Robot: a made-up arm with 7 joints. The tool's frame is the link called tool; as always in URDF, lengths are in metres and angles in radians.
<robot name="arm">
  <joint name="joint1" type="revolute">
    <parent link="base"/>
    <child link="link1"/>
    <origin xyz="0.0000 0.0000 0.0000" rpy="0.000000 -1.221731 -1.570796"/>
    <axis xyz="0 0 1"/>
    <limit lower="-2.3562" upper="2.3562" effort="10" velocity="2.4"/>
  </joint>
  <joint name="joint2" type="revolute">
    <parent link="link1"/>
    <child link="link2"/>
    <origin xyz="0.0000 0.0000 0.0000" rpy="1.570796 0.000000 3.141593"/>
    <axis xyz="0 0 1"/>
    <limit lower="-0.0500" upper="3.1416" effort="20" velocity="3"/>
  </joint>
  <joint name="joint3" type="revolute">
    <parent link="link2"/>
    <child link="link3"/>
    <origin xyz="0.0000 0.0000 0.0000" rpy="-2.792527 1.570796 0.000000"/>
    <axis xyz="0 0 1"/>
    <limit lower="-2.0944" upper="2.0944" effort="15" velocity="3"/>
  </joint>
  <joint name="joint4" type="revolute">
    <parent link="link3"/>
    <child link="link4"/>
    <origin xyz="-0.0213 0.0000 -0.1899" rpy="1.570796 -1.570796 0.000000"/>
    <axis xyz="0 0 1"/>
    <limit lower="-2.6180" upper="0.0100" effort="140" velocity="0.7"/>
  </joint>
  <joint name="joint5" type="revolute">
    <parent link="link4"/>
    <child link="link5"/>
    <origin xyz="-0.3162 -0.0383 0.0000" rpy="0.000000 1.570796 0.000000"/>
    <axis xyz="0 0 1"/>
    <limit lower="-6.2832" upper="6.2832" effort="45" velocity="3"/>
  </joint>
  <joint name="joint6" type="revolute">
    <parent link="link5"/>
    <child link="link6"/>
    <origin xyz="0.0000 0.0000 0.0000" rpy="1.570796 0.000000 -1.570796"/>
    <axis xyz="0 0 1"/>
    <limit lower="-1.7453" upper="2.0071" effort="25" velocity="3"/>
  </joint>
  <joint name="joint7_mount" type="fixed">
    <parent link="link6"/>
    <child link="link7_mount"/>
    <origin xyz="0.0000 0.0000 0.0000"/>
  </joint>
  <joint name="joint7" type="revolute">
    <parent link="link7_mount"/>
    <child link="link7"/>
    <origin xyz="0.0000 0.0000 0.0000" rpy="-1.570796 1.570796 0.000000"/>
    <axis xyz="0 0 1"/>
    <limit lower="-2.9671" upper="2.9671" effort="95" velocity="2.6"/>
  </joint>
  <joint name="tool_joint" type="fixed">
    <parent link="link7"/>
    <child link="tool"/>
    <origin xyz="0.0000 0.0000 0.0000" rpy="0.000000 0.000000 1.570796"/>
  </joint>
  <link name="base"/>
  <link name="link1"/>
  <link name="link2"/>
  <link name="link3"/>
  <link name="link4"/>
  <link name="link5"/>
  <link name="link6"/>
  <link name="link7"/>
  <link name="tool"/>
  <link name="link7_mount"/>
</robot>
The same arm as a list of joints. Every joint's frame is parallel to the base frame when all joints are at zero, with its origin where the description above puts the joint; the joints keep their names.
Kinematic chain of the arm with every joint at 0, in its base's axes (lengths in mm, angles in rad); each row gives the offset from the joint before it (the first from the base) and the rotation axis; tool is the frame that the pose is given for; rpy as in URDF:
joint1: xyz 0 0 0 axis 0 0.9397 0.342
joint2: xyz 0 0 0 axis +x
joint3: xyz 0 0 0 axis +z
joint4: xyz 21.3 0 -189.9 axis +y
joint5: xyz -38.3 0 -316.2 axis +z
joint6: xyz 0 0 0 axis +y
joint7: xyz 0 0 0 axis +z
tool: xyz 0 0 0 rpy 0 0 0
Joint limits (rad, base to tool): -2.3562..2.3562 -0.05..3.1416 -2.0944..2.0944 -2.618..0.01 -6.2832..6.2832 -1.7453..2.0071 -2.9671..2.9671

